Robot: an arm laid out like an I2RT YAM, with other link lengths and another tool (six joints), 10 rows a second.
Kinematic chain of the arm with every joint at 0, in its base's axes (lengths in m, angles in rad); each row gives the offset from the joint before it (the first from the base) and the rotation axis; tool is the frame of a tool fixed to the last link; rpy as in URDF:
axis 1: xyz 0 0 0.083 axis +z
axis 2: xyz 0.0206 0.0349 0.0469 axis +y
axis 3: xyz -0.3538 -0.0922 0 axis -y
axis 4: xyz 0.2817 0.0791 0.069 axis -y
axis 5: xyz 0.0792 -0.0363 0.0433 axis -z
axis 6: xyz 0.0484 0 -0.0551 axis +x
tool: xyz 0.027 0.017 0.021 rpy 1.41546 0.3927 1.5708
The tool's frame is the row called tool.
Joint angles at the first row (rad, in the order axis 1, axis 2, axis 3, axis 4, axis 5, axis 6):
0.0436 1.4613 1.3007 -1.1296 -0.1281 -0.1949
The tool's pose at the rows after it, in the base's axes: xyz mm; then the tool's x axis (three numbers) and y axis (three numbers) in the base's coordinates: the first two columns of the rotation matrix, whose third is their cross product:
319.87, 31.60, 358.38, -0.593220, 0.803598, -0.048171, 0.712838, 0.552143, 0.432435
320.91, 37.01, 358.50, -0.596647, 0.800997, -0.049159, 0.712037, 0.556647, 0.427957
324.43, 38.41, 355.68, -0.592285, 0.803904, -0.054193, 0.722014, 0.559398, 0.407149
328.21, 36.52, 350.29, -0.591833, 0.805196, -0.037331, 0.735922, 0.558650, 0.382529
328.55, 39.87, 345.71, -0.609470, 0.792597, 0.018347, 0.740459, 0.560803, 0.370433
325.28, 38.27, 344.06, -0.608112, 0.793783, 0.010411, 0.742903, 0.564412, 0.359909
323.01, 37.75, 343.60, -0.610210, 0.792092, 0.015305, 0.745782, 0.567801, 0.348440
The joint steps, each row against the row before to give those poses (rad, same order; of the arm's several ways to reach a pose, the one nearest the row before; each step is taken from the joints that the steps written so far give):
0.0083 0.0105 0.0030 -0.0019 0.0074 0.0130
0.0190 0.0046 0.0054 -0.0028 0.0073 0.0135
0.0085 0.0156 0.0083 -0.0083 0.0197 0.0103
-0.0071 0.0230 0.0072 -0.0165 -0.0010 -0.0047
-0.0002 0.0205 0.0047 -0.0272 -0.0431 -0.0135
-0.0014 -0.0075 -0.0109 -0.0019 0.0127 -0.0021
-0.0009 -0.0007 -0.0006 -0.0136 0.0020 -0.0041

